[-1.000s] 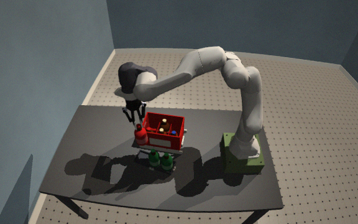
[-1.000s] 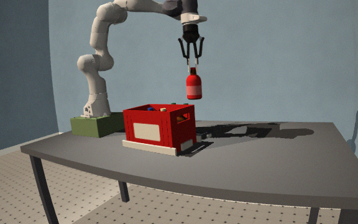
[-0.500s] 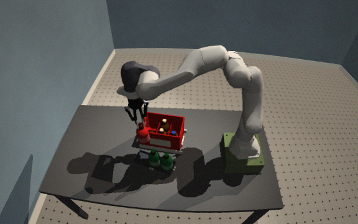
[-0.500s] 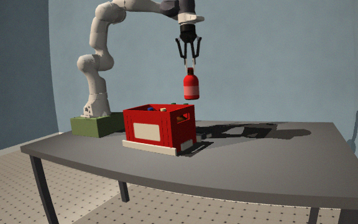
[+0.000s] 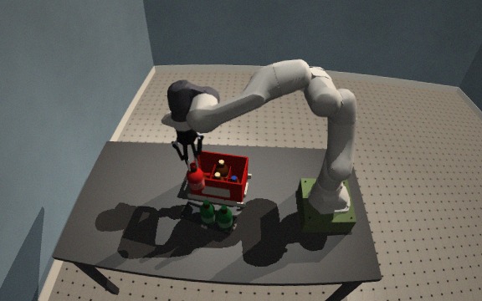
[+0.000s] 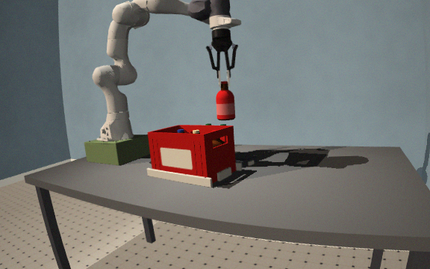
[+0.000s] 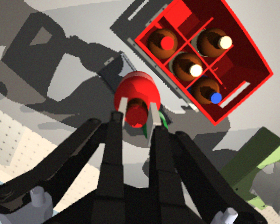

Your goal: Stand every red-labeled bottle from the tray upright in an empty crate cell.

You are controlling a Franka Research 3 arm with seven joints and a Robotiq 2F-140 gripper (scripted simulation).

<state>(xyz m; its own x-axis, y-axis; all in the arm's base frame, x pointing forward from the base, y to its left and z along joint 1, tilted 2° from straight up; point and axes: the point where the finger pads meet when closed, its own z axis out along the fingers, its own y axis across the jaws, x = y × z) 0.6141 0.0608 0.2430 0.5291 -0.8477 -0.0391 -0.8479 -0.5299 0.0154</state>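
My gripper is now 9 cm above the red-labeled bottle. From my hand the other things lie so: red crate (8 cm behind, 15 cm to the right, 27 cm below).
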